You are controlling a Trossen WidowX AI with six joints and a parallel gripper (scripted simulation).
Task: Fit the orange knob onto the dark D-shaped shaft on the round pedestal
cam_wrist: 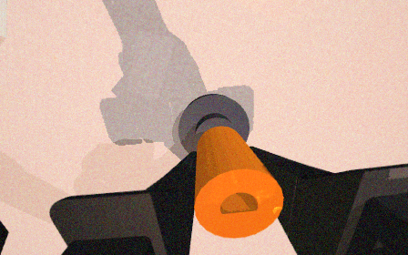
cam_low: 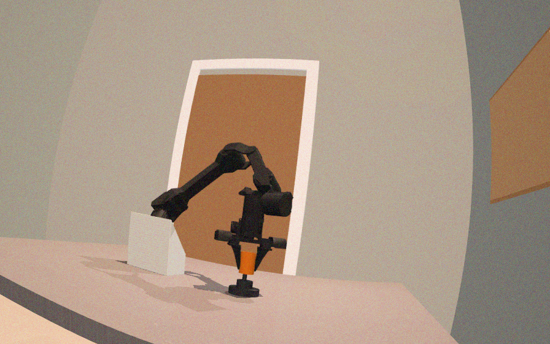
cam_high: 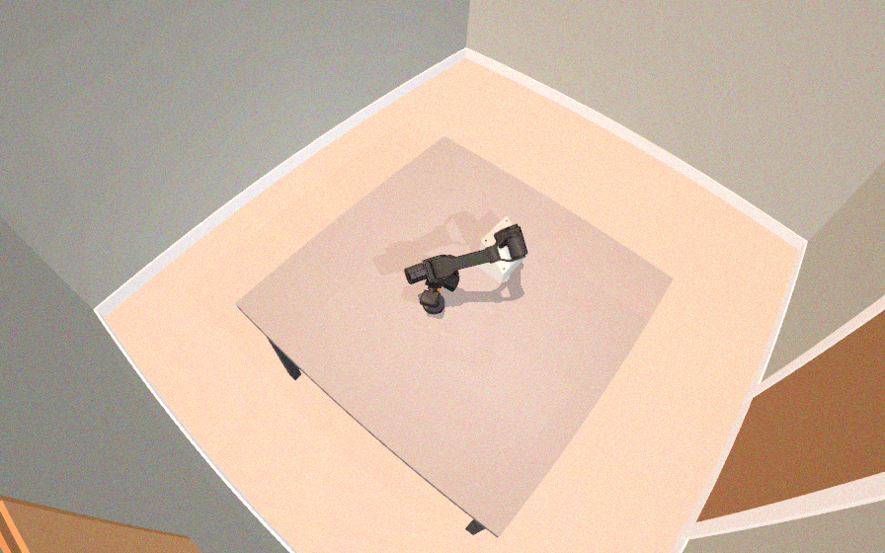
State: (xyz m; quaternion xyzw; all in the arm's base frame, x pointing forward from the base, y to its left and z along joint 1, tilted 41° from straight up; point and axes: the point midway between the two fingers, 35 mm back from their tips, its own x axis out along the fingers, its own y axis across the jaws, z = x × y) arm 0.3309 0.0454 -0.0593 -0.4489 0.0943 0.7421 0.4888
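My gripper tip is 20 mm below the orange knob. From my gripper tip the other things lie so: pedestal (40 mm below).
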